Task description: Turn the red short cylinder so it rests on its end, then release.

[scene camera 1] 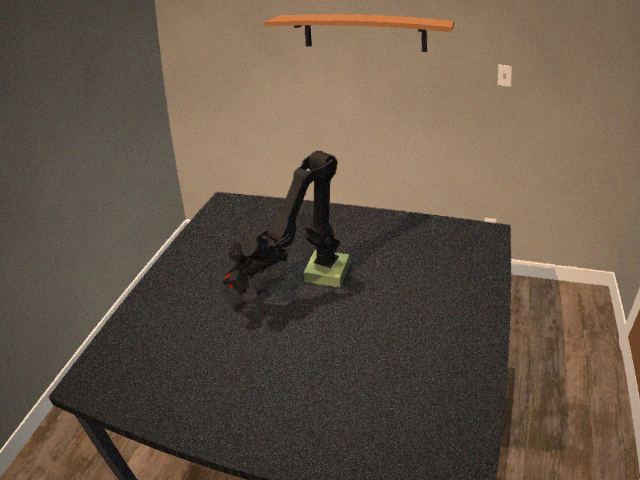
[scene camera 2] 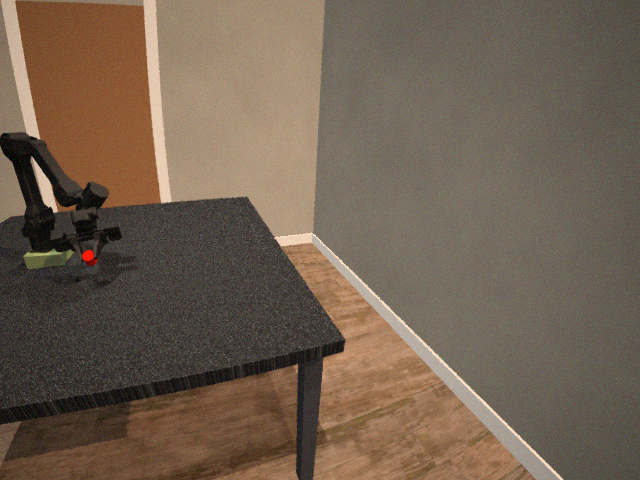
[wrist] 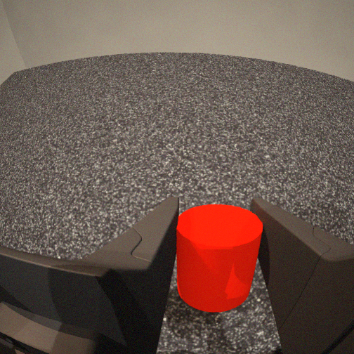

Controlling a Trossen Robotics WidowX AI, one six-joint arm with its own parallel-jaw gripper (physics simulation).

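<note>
The red short cylinder (scene camera 1: 228, 279) (scene camera 2: 88, 256) (wrist: 215, 267) is held between the two dark fingers. My gripper (scene camera 1: 231, 281) (scene camera 2: 89, 258) (wrist: 215, 206) is shut on its curved side. In the scene camera 2 view one round end faces that camera and the body lies behind it, so the cylinder looks tilted. It is a little above the dark table (scene camera 1: 361, 361) (scene camera 2: 180, 310) (wrist: 150, 125), with the gripper's shadow apart from it. In the scene camera 1 view the fingers hide most of the cylinder. In the wrist view one flat end and the side show.
The arm stands on a light green base block (scene camera 1: 323, 277) (scene camera 2: 46, 259), to the right of the gripper in the scene camera 1 view. An orange shelf (scene camera 1: 359, 20) is on the wall behind. The table's left edge runs beyond the gripper in the scene camera 1 view.
</note>
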